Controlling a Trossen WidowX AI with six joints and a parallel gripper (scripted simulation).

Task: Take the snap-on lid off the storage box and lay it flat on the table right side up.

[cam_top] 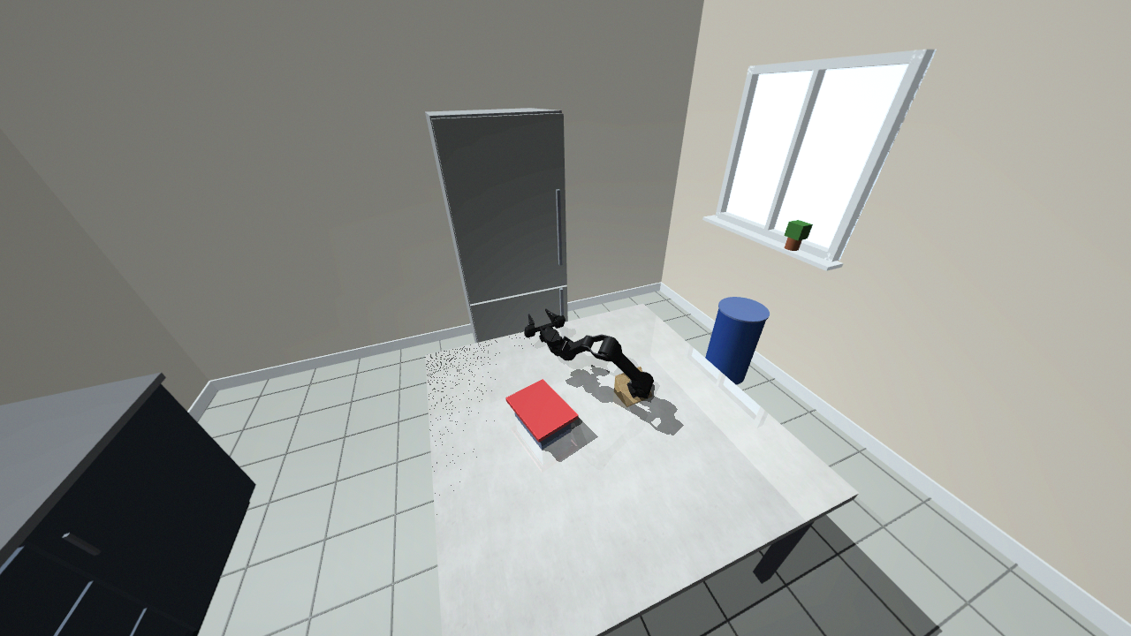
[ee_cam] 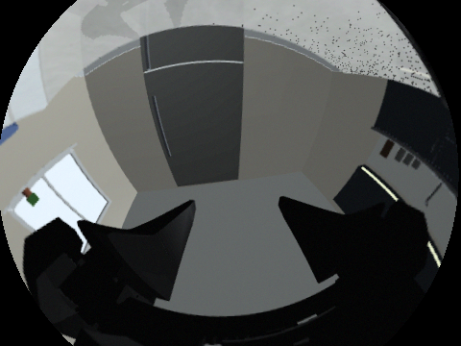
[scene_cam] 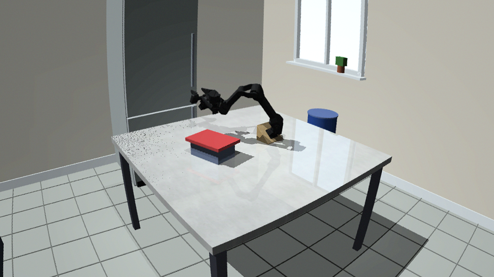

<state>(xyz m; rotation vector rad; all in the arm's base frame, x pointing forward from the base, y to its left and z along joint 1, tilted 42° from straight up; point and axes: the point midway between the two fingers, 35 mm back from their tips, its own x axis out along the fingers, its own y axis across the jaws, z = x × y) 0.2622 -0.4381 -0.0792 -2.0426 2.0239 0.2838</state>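
Now: the red lid 15 cm ahead of my gripper tip, 36 cm to the left of it and 19 cm below it. The rest, counted from my gripper tip: blue-grey storage box (15 cm ahead, 36 cm to the left, 24 cm below).
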